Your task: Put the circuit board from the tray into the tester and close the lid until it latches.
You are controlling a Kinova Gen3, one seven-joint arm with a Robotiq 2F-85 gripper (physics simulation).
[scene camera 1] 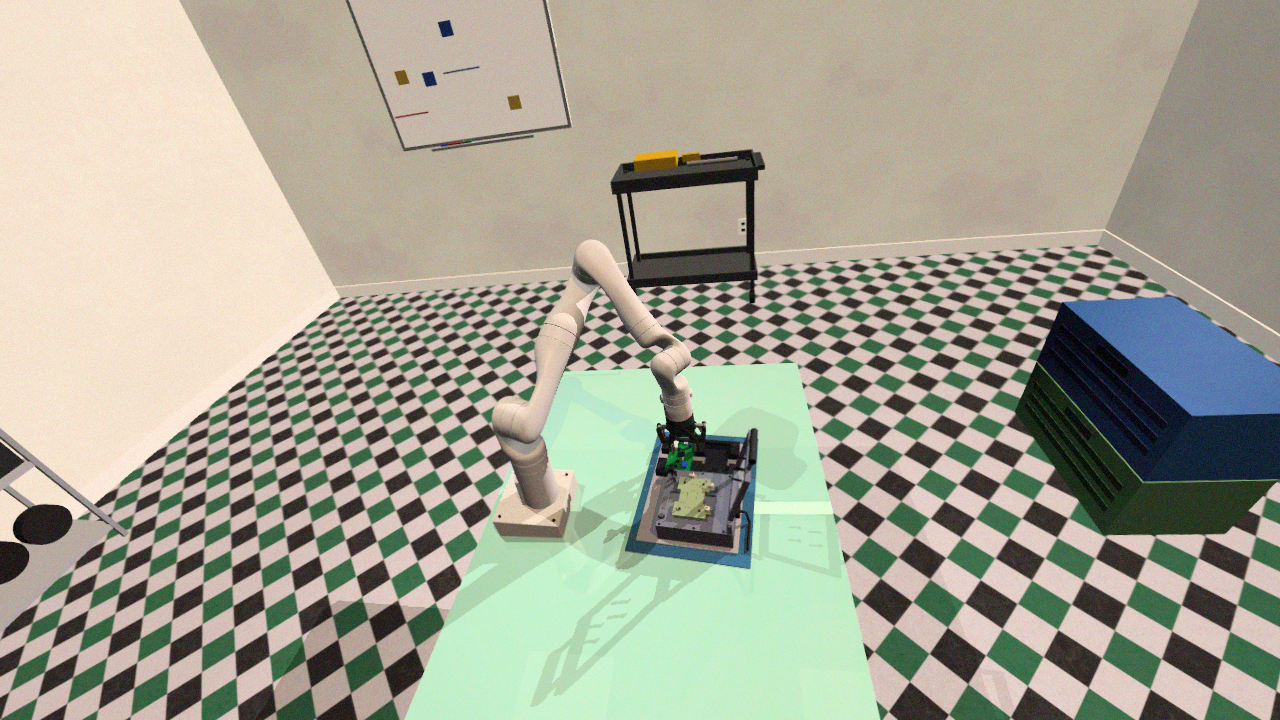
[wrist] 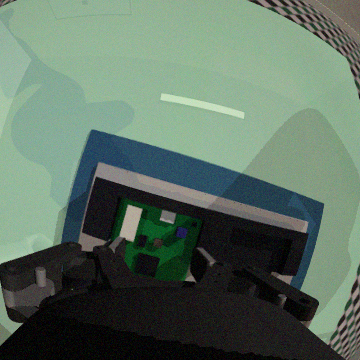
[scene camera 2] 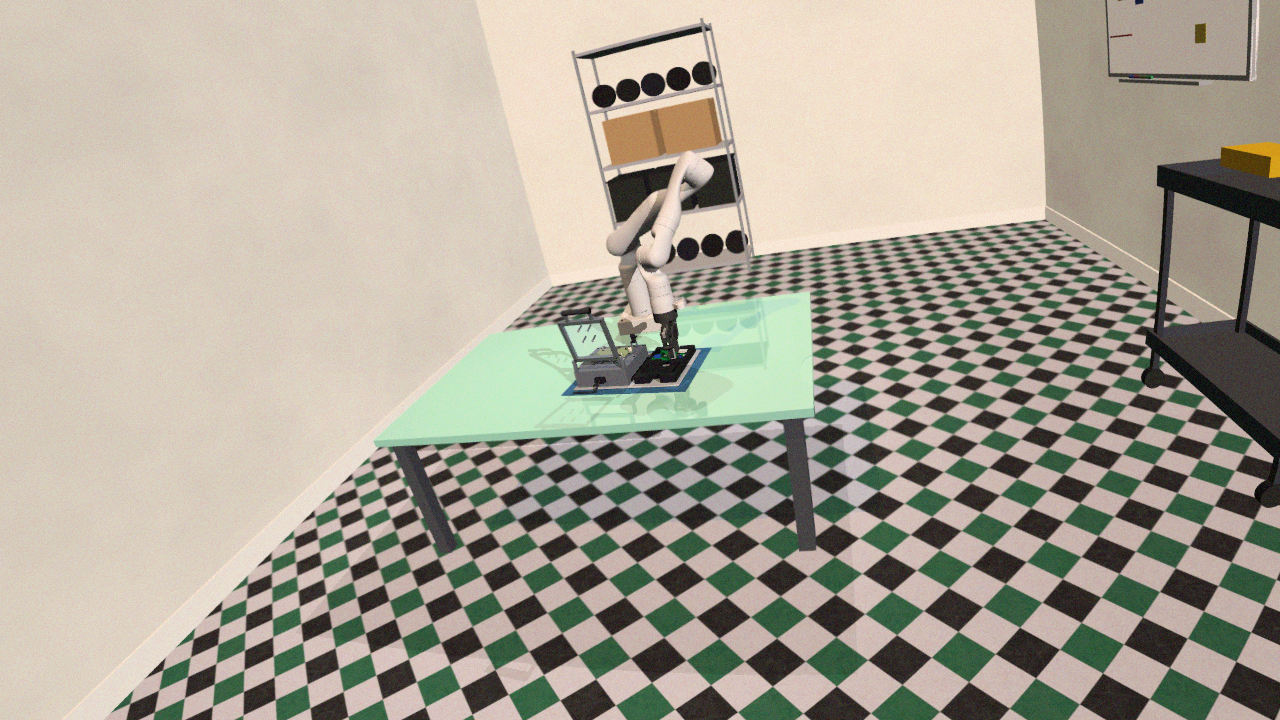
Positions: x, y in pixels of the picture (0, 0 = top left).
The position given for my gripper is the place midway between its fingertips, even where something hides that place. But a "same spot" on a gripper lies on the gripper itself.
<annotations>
my gripper: scene camera 1; wrist 157, 253; scene camera 2
same spot on my gripper: [scene camera 1: 696, 438] = [scene camera 2: 665, 343]
</annotations>
